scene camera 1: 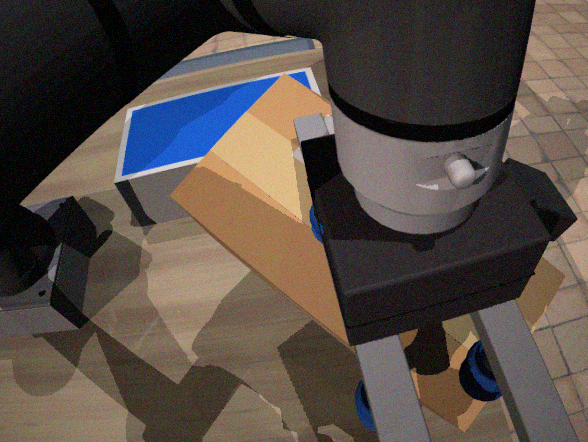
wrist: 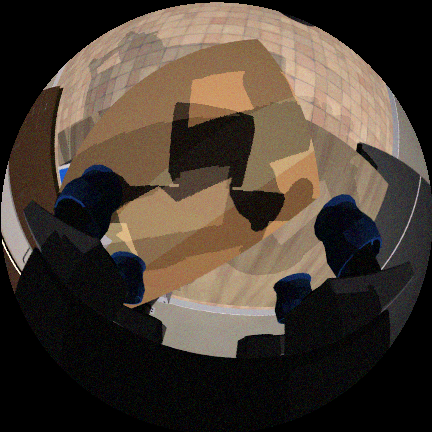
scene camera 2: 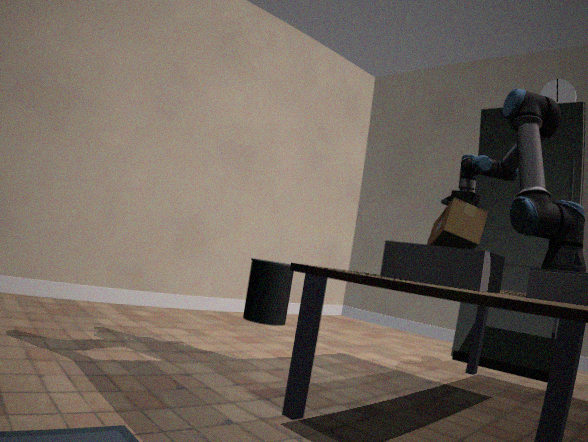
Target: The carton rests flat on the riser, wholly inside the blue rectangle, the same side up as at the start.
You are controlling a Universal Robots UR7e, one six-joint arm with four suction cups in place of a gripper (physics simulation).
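Places are measured from the arm's base along level axes (x left, y ahead, z down), in centimetres.
Pixels of known places: hand, its tool point: (wrist: 217, 248); arm's base, origin of its link: (scene camera 1: 18, 256) (scene camera 2: 563, 272).
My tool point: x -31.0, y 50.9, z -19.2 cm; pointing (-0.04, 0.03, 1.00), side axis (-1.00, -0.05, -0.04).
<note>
Ahead of a thing's pixels: the offset from my tool point to its top centre.
The brown carton (scene camera 1: 270, 235) (scene camera 2: 462, 220) (wrist: 150, 110) hangs tilted under my suction gripper (scene camera 1: 435, 300) (scene camera 2: 462, 198) (wrist: 220, 235). In the wrist view the two left blue cups are at the carton, while the two right cups stand apart from it. The riser @(dx +47.4, dy -13.0, dz +16.6 cm) (scene camera 1: 162, 199) (scene camera 2: 432, 261) is a grey block on the table. The blue rectangle @(dx +47.4, dy -13.0, dz +16.6 cm) (scene camera 1: 167, 122) (wrist: 63, 174) with a white border is on its top. In scene camera 1 the carton covers the riser's right part. Scene camera 2 shows the carton's low end near the riser's top edge; any contact is unclear.
The wooden table (scene camera 1: 175, 270) (scene camera 2: 400, 284) bears the riser. Dark arm links cross the upper left of scene camera 1, with a grey bracket (scene camera 1: 25, 317) below them. A dark bin (scene camera 2: 267, 292) stands on the tiled floor beyond the table. A dark cabinet (scene camera 2: 492, 135) stands behind the arm.
</note>
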